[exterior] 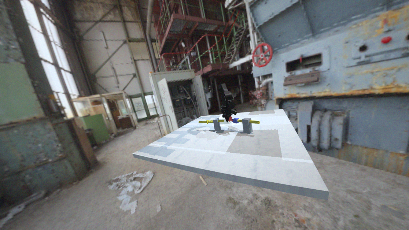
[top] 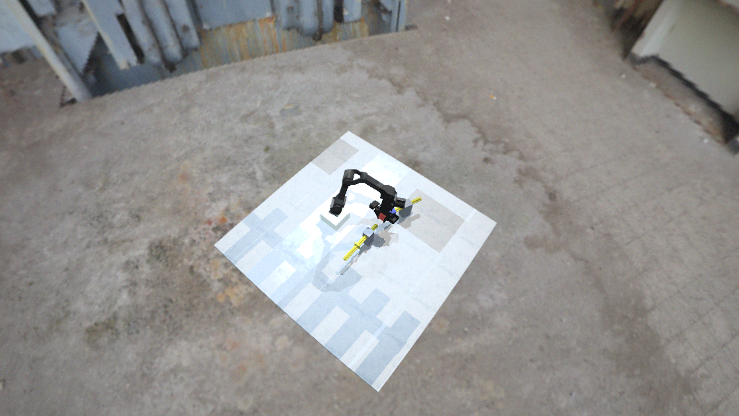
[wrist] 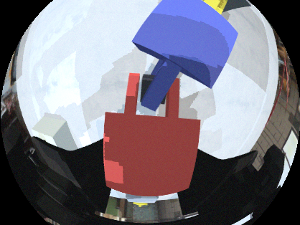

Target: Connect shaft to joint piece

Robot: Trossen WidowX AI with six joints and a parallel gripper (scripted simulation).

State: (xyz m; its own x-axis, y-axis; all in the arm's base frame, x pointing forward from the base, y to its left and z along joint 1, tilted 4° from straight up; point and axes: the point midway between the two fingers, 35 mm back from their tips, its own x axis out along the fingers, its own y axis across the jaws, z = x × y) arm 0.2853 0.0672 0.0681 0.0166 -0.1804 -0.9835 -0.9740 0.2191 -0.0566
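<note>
Now: the red joint piece 2 cm to the left of my gripper tip and 3 cm above it.
</note>
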